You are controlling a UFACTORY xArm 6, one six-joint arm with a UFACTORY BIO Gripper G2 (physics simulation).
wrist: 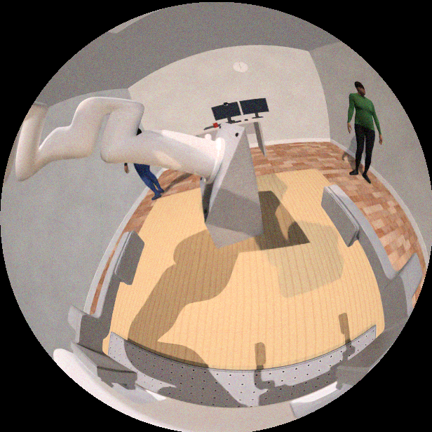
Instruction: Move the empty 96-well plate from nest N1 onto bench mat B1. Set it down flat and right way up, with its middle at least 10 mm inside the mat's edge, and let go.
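My gripper (235, 236) is open in the wrist view. Its two grey fingers with flat pads stand wide apart at the left and right, and no object shows between them. The 96-well plate, nest N1 and bench mat B1 do not show in this view, so the gripper's place relative to them cannot be told.
My white arm (175, 152) reaches from the left to a grey pedestal (235, 200). A perforated metal plate (240, 382) crosses the bottom. A pale wood-coloured surface (300, 320) lies beyond it. A person in green (364, 112) stands right; another (145, 175) is partly behind the arm. Two monitors (226, 110) (254, 106) stand at the back.
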